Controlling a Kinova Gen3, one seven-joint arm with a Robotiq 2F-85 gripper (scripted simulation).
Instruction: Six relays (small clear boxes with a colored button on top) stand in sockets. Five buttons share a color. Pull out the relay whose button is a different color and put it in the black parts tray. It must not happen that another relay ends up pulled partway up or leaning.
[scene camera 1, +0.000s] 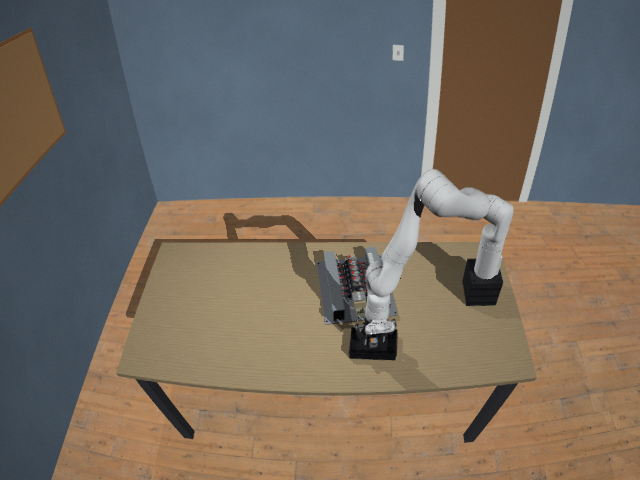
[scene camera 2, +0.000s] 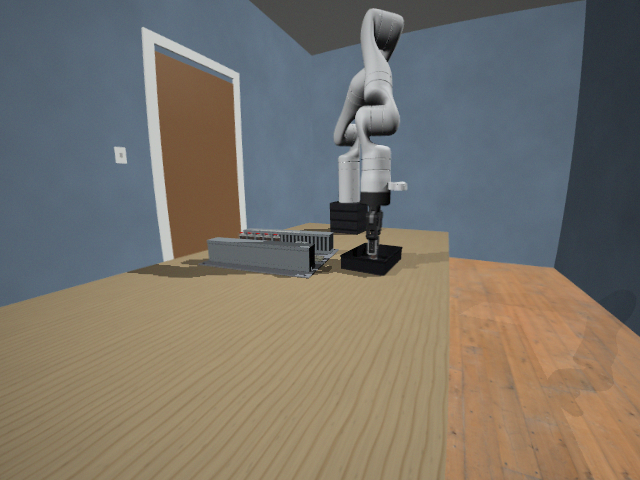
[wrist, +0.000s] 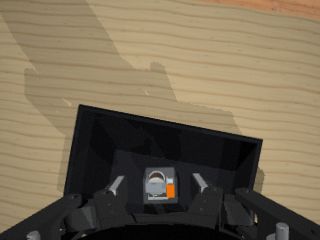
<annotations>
black parts tray: scene camera 1; scene camera 2; wrist 104, 147
same spot on black parts tray: (scene camera 2: 356, 259) = (scene camera 1: 351, 337)
</annotations>
